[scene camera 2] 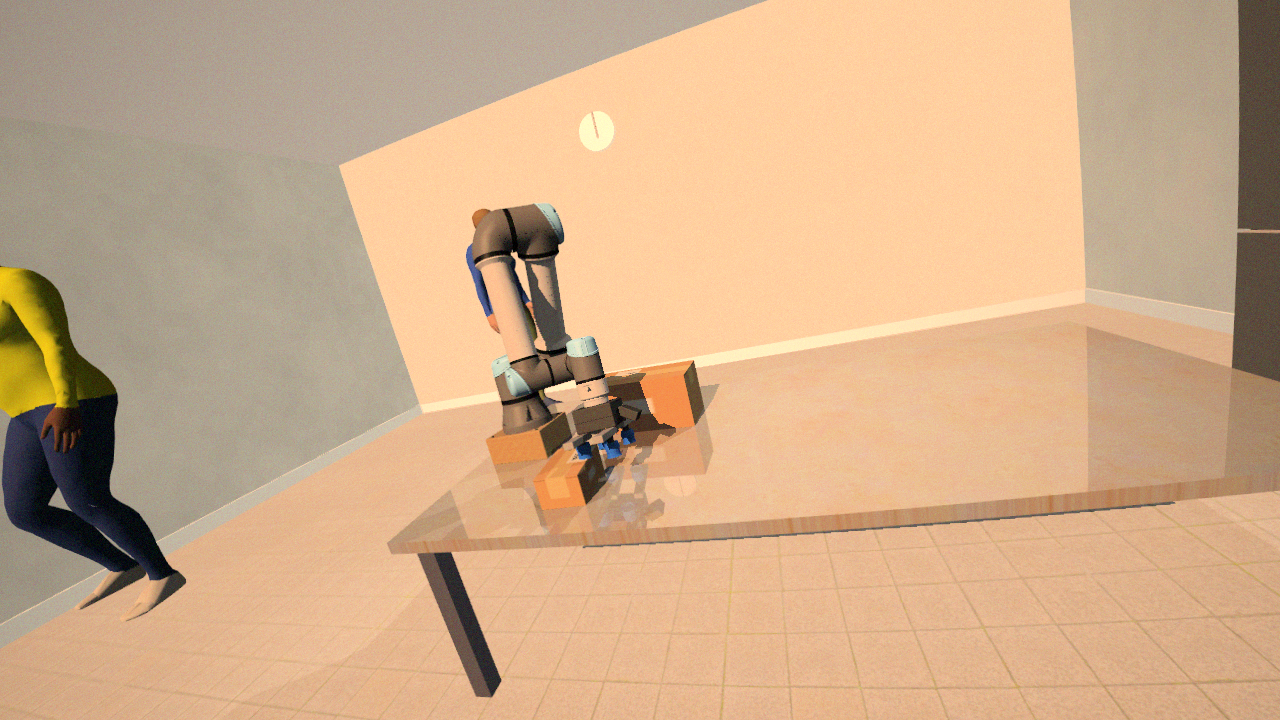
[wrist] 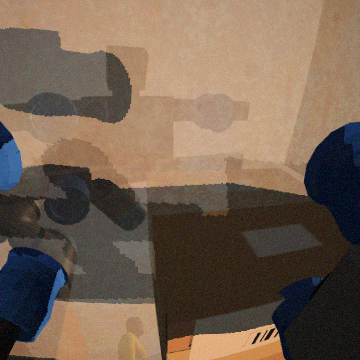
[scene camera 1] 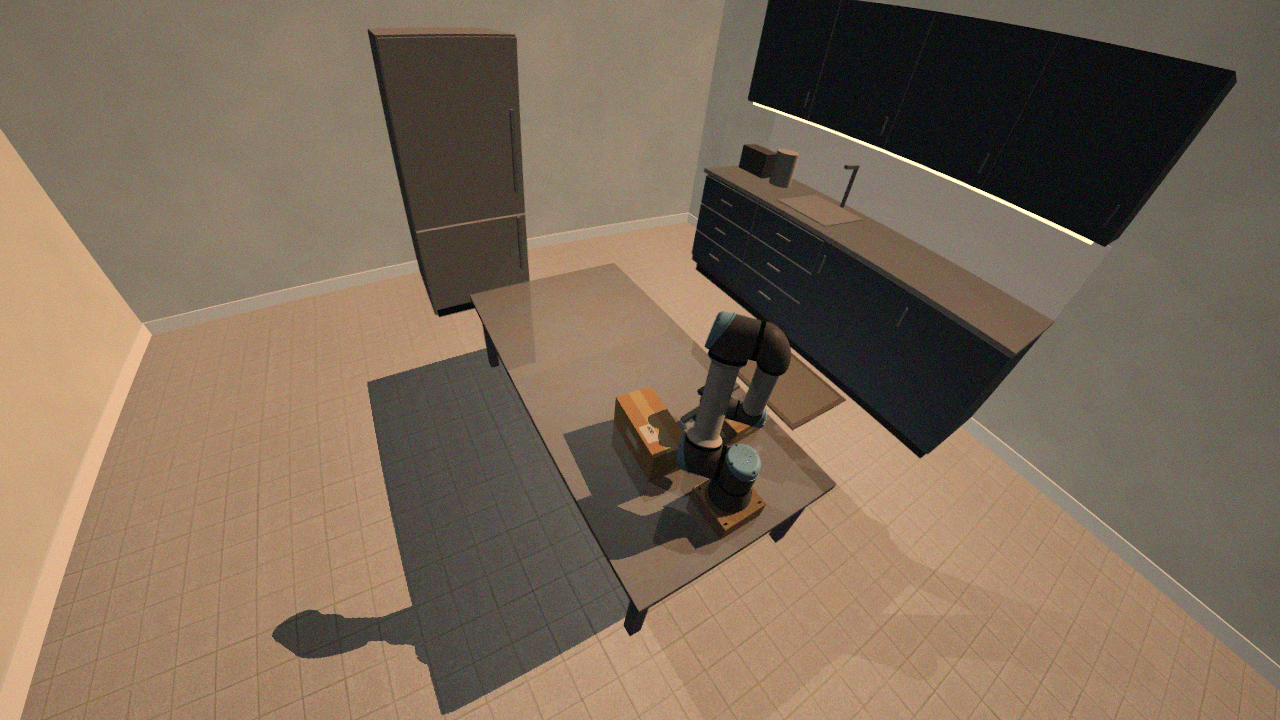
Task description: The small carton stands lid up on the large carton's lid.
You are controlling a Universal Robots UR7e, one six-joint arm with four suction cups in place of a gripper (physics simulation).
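Frame: origin at the arm's base, x ahead, y right, z down, level; millimetres.
Where they show: hand, tool point: (scene camera 2: 609,451) (wrist: 160,232); arm's base, link origin: (scene camera 2: 528,425) (scene camera 1: 729,492).
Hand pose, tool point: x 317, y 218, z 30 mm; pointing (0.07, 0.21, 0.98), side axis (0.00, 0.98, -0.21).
Each offset is from my tool point to the top centre of the thing. Level surfaces: height alone.
The small carton @(dz -26, dx -80, dy +78 mm) (scene camera 2: 565,479) (wrist: 221,261) lies near the table's front corner, with its dark lid and a grey label facing up in the wrist view. My suction gripper (scene camera 2: 605,445) is down on its lid, and the blue cups on the right overlap the lid's edge. The carton rests on or barely above the table. The large carton @(dz -104, dx +46, dy -304 mm) (scene camera 1: 646,427) (scene camera 2: 673,392) stands lid up on the table, just behind the arm. In scene camera 1 the arm hides the small carton and the cups.
The arm's orange base block (scene camera 1: 729,515) (scene camera 2: 527,442) stands beside the cartons. The glossy table @(dz +50 mm) (scene camera 1: 555,313) (scene camera 2: 895,429) stretches far behind them. A person in yellow (scene camera 2: 36,357) walks at the left wall. A fridge (scene camera 1: 456,160) and a kitchen counter (scene camera 1: 895,259) stand beyond the table.
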